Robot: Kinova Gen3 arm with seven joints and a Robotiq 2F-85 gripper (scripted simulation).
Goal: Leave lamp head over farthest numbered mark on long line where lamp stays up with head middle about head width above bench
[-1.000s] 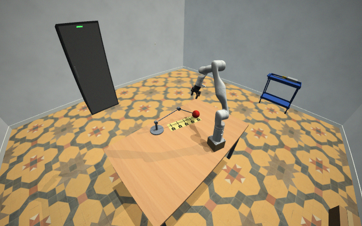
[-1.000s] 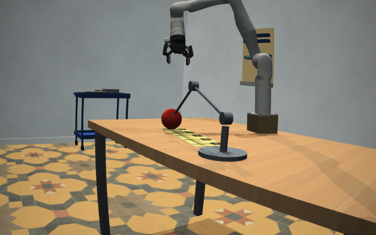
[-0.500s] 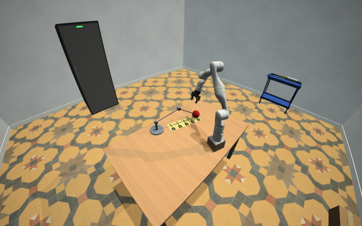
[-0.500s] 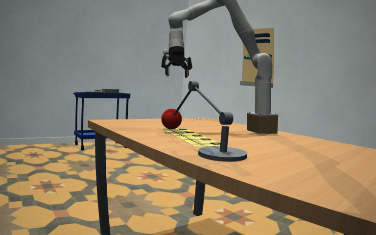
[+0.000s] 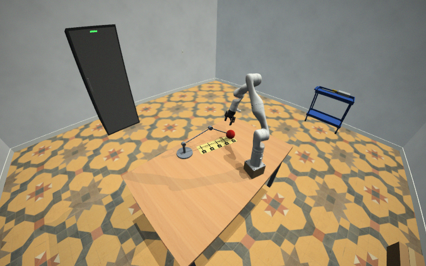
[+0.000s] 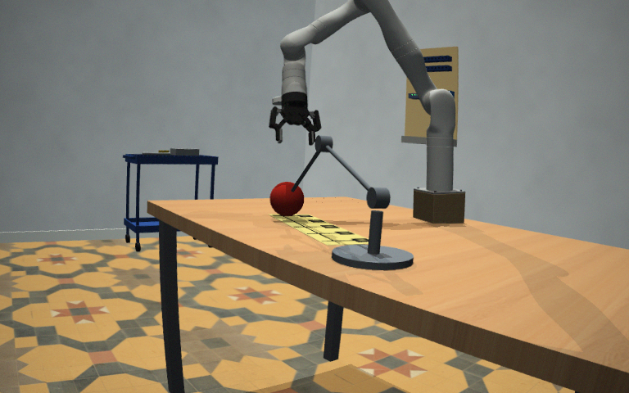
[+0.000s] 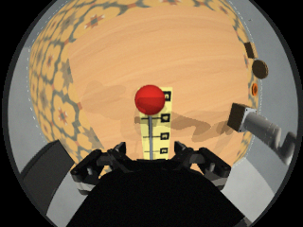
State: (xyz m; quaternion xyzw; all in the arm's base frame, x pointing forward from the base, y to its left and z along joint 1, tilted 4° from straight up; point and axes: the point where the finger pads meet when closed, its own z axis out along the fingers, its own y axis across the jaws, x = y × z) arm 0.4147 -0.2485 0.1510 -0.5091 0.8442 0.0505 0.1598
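The yellow numbered strip is 3 cm ahead of my hand, 12 cm to the left of it and 22 cm below it. Also, from my hand: round grey base 22 cm ahead, 43 cm to the left, 19 cm below.
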